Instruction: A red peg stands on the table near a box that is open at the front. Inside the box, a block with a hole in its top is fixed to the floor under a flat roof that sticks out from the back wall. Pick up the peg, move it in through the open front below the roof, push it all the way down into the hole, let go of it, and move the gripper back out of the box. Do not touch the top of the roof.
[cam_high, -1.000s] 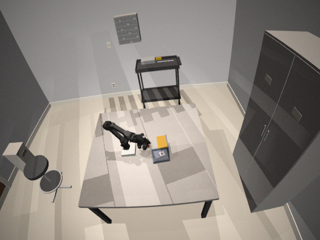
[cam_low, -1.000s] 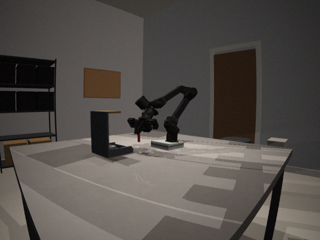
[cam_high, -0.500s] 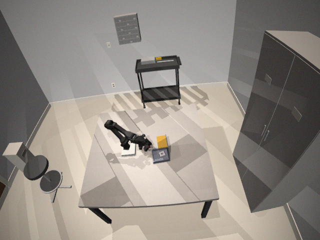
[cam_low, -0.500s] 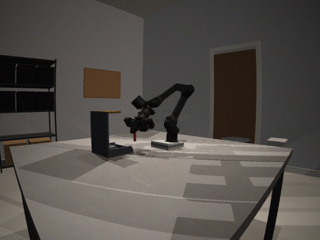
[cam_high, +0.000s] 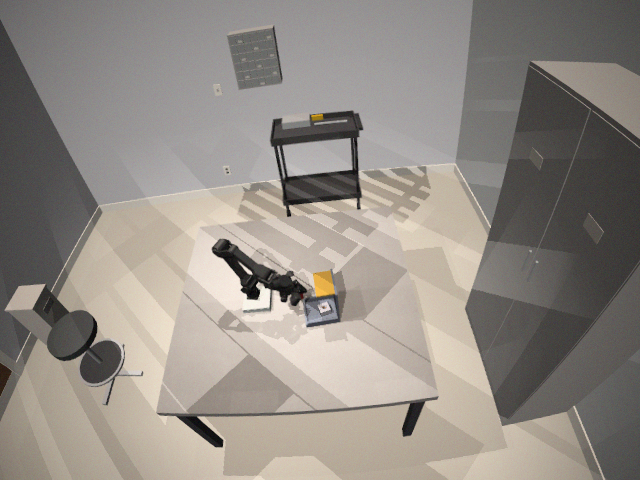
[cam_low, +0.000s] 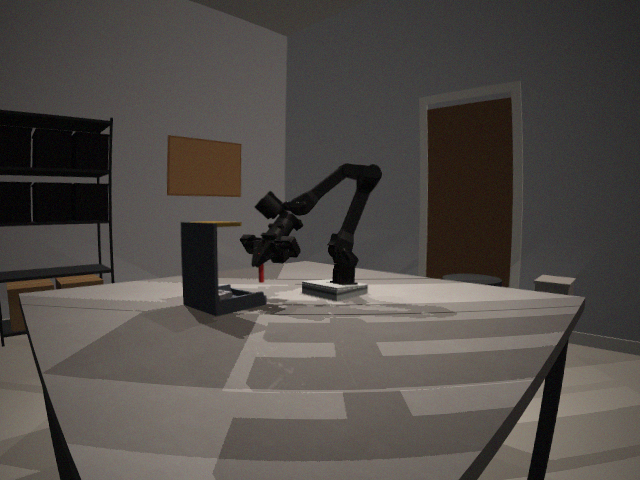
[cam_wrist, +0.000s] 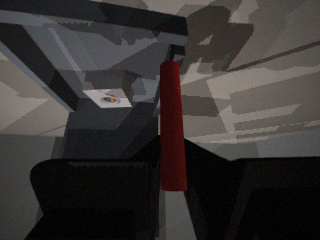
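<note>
The yellow roof lies 110 mm above my gripper tip, 100 mm ahead of it and 40 mm to the right of it. Also, from my gripper tip: red peg: 30 mm behind, 10 mm to the right, 10 mm below.
</note>
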